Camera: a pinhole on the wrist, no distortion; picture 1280 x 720 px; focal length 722.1 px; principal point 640.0 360.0 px. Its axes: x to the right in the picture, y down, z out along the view. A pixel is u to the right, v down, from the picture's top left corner.
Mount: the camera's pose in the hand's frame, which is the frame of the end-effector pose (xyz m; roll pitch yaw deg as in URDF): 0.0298 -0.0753 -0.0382 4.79 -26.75 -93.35
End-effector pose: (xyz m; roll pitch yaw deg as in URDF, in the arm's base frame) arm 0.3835 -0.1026 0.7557 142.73 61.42 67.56
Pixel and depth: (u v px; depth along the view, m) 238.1 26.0 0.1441
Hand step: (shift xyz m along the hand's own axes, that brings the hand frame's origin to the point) -0.0407 0.0628 0.0490
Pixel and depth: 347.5 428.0 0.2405
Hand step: 0.0437 0.1199 0.1337
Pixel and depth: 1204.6 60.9 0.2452
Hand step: -0.0955 -0.1331 0.2587
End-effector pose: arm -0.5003 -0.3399 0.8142 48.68 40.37 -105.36
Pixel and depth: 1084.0 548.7 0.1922
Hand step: 0.0627 -0.0947 0.1898
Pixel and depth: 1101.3 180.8 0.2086
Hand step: -0.0407 -0.0986 0.2035
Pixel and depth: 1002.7 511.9 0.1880
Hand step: 0.0536 -0.0752 0.1745
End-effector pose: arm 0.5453 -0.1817 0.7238 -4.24 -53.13 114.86
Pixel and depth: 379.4 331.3 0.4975
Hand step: -0.0090 0.3104 0.3222
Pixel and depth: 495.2 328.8 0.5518
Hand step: -0.0197 0.2736 0.4012
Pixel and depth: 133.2 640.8 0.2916
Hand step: 0.1369 0.2368 0.1376
